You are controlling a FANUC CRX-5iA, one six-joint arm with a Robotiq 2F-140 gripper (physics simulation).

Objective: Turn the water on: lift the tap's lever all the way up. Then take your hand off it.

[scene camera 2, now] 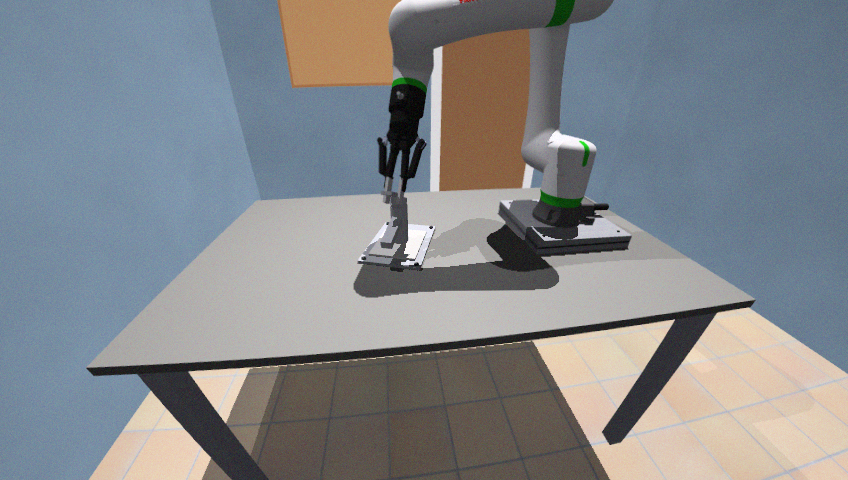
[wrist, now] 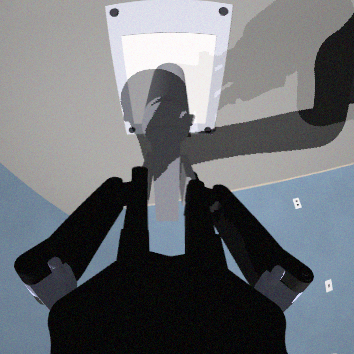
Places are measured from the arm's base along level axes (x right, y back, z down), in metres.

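Pixels of known places: gripper, between the fingertips: [scene camera 2: 392, 203] [wrist: 165, 163]; arm's base, origin of its link: [scene camera 2: 555, 217].
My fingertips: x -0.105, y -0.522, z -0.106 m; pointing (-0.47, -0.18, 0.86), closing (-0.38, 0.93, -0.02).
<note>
Ahead of a thing's pixels: the offset from my fingertips to its middle. "spot": to the spot under its first point. Level surfaces: height alone.
The tap @[spot: dx +0.012, dy +0.018, dz +0.054 m] [scene camera 2: 400, 220] [wrist: 162, 112] is grey and stands upright on a pale mounting plate [scene camera 2: 427, 237] [wrist: 111, 50]; shadow darkens much of its body in the wrist view. Its short spout @[dx -0.020, dy -0.005, dz +0.070 m] [scene camera 2: 389, 239] points toward the table's front edge in the scene view. The lever @[dx +0.004, dy +0.002, dz -0.024 m] [wrist: 167, 197], a flat bar, slopes up from the tap's top and runs between the fingers; its exact angle is hard to tell. My gripper [scene camera 2: 393, 193] [wrist: 165, 163] points downward at the top of the tap and is shut on the lever. The fingers partly hide the lever in the scene view.
The mounting plate lies on the grey table @[dz +0.148 m] [scene camera 2: 267, 285]. The robot's base plate [scene camera 2: 601, 236] is on the table to the right of the tap, with the arm reaching over from it. Blue walls stand behind and at the sides. Arm shadows fall around the tap.
</note>
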